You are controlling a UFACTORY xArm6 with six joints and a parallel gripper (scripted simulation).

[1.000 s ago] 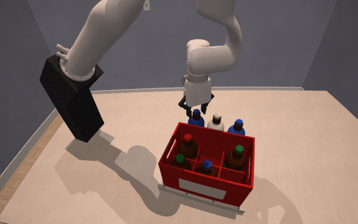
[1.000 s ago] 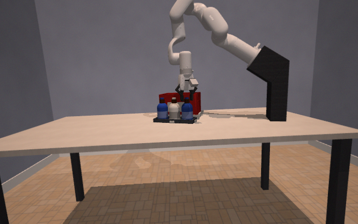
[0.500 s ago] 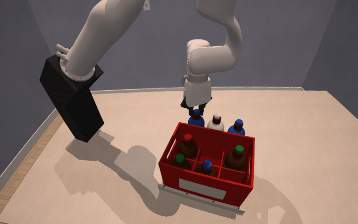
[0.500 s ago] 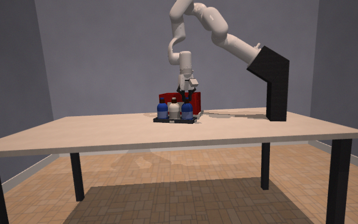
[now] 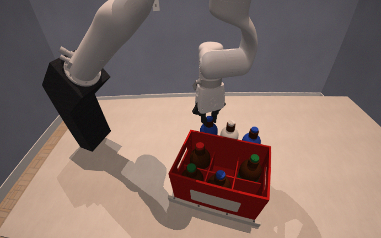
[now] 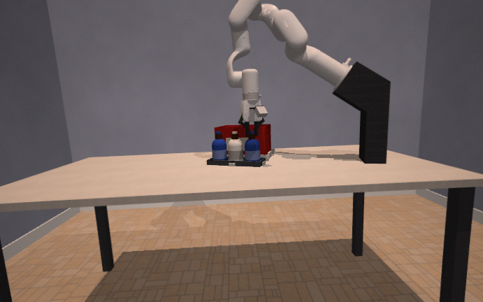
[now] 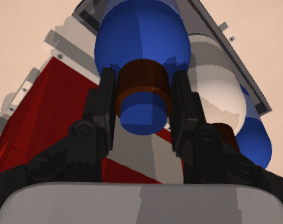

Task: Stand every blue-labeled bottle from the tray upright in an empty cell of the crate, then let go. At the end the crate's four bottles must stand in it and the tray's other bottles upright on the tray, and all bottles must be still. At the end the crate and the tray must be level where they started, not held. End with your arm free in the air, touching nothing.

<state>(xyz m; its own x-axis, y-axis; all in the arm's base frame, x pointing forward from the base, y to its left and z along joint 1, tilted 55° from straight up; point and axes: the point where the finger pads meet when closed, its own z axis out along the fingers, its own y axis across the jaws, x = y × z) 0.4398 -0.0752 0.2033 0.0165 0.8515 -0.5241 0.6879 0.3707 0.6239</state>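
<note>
Now: hand 6 cm short of the white-labeled bottle, 6 cm to the left of it and 7 cm above it. The rest, counted from my hand: crate (6 cm behind, 21 cm to the right, 7 cm below); dark tray (6 cm ahead, 6 cm to the right, 14 cm below).
</note>
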